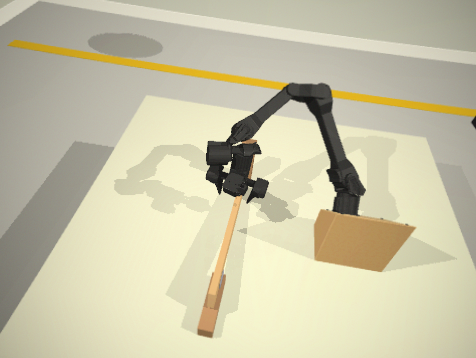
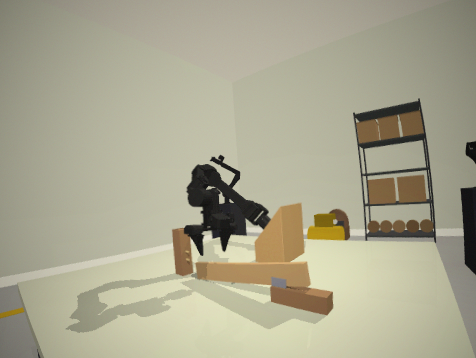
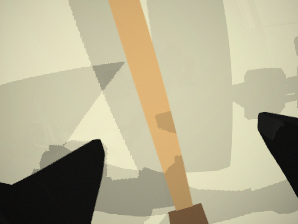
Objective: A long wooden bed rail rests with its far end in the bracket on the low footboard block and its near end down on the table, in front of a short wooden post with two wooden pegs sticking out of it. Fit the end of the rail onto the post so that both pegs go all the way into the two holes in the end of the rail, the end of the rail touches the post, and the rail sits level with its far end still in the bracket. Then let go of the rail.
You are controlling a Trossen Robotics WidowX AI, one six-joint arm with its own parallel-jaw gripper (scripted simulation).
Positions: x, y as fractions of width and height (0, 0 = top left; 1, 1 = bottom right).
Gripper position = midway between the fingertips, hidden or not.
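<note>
Gripper (image 1: 0.49, 0.55) (image 2: 0.45, 0.71) (image 3: 0.62, 0.60): open, holding nothing. Wooden bed rail (image 2: 0.62, 0.77) (image 1: 0.45, 0.83).
</note>
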